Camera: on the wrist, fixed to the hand. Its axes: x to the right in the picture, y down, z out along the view.
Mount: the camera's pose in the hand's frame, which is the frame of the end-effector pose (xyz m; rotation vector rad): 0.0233 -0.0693 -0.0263 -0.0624 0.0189 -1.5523
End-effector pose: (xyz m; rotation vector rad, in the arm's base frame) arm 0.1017 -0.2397 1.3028 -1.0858 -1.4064 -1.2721
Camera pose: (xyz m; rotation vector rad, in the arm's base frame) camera 0.0313 -0.2706 1.3140 -0.2359 2.1369 2.1759
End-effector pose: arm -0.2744 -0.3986 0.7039 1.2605 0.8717 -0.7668
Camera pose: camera -0.3270 -0.3836 0.6487 0.3051 1.8549 -1.8703
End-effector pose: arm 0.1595 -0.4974 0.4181 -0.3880 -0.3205 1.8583
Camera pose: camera 0.2233 -0.4531 0.4199 -0.0915 -0.4679 0.3234
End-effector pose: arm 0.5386 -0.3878 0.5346 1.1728 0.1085 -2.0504
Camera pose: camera 0.5055 -0.3410 0.4822 -0.7879 -1.0128 2.2328
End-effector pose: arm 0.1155 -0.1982 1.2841 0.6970 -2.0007 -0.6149
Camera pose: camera 0.1444 -0.2677 1.2647 2.1617 -1.0527 -1.4657
